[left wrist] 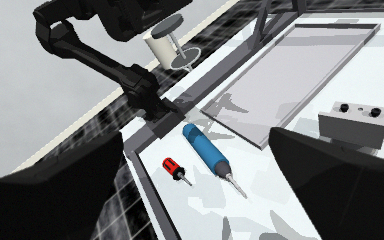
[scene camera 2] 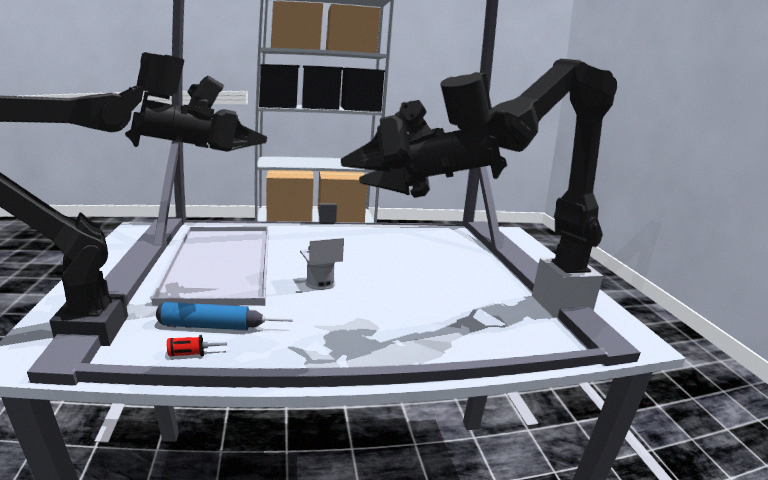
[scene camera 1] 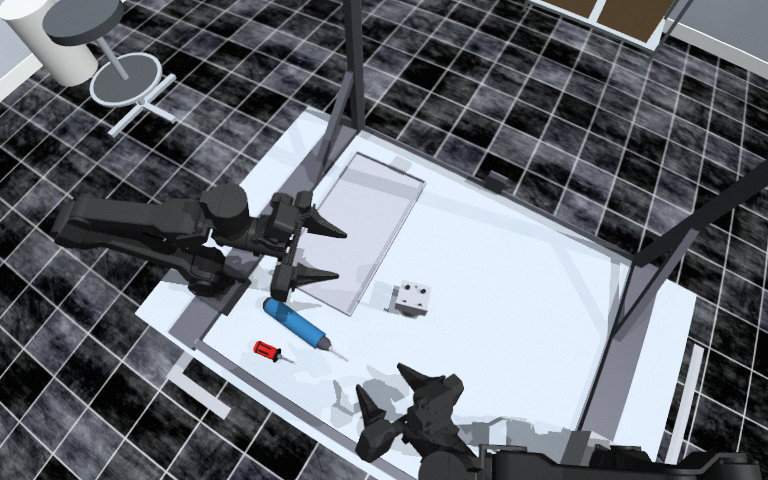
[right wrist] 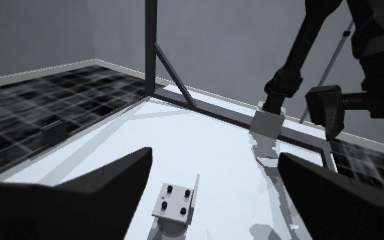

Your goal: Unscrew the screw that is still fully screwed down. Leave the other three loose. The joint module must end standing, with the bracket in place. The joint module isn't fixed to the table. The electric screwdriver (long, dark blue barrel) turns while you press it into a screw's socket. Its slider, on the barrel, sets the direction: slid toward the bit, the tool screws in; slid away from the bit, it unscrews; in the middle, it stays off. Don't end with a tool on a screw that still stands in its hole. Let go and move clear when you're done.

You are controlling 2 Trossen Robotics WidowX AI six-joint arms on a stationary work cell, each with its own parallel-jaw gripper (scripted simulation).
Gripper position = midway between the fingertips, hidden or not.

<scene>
In view: my left gripper (scene camera 2: 350,172), my right gripper (scene camera 1: 343,255), an electric screwdriver (scene camera 2: 170,314), a bracket (scene camera 2: 321,251), a shallow tray (scene camera 1: 370,200) and a joint module (scene camera 2: 321,276).
The electric screwdriver also shows in the left wrist view (left wrist: 218,164) and in scene camera 1 (scene camera 1: 315,337). The bracket is seen too in the right wrist view (right wrist: 176,199). The shallow tray is seen too in the left wrist view (left wrist: 271,91) and in scene camera 2 (scene camera 2: 224,265). The right wrist view does not show the electric screwdriver: it is out of frame. The right wrist view misses the shallow tray: it is out of frame.
</scene>
